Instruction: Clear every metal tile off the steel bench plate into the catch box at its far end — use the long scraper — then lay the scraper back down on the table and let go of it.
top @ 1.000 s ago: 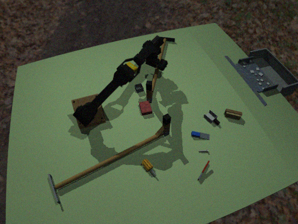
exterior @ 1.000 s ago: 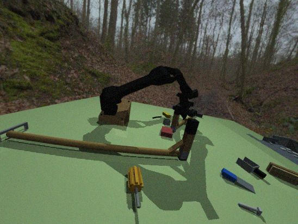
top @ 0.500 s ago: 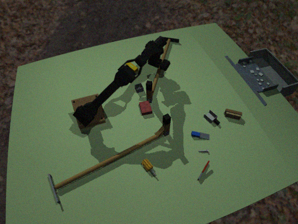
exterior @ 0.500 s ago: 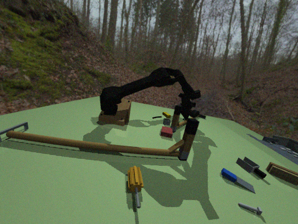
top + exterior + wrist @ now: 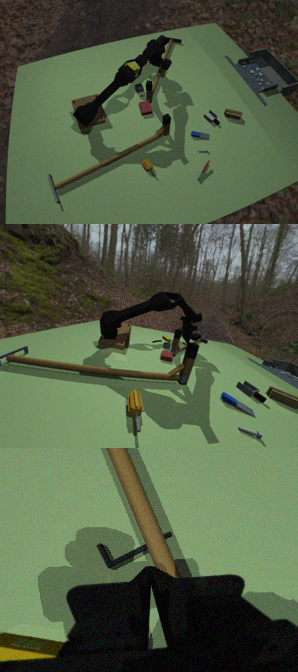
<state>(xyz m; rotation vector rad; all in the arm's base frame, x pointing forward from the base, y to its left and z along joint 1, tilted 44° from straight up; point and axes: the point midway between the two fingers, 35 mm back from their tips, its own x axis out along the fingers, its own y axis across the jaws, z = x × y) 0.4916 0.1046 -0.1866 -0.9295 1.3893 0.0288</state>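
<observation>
Now: gripper tip 2 cm short of the long wooden scraper and 4 cm below it. The rest, counted from my gripper tip: black hex key 4 cm to the left, 2 cm below; then yellow block 14 cm behind, 8 cm to the left; then small grey box 18 cm behind, 12 cm to the right, 1 cm below.
</observation>
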